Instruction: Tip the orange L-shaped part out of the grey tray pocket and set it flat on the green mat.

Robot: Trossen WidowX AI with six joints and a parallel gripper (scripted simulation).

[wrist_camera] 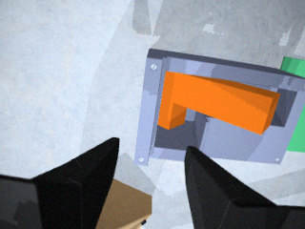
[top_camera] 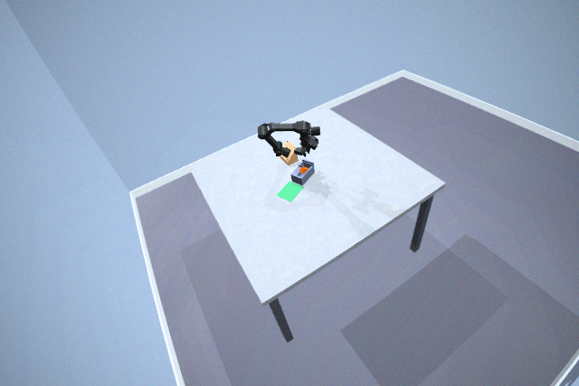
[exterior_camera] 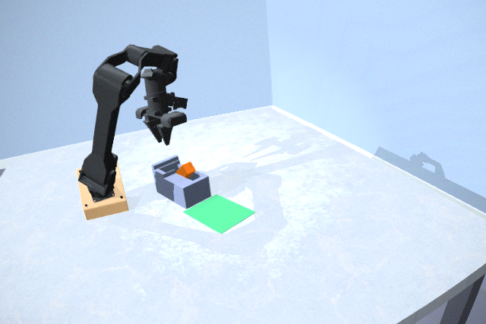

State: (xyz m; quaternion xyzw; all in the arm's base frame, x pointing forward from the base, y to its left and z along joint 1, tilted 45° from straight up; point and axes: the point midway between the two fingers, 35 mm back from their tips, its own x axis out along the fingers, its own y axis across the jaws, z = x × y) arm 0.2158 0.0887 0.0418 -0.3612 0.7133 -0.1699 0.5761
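Now: gripper tip 10 mm short of the orange l-shaped part, 40 mm to the left of it and 100 mm above it. Round my gripper tip: green mat: 70 mm ahead, 210 mm to the right, 160 mm below.
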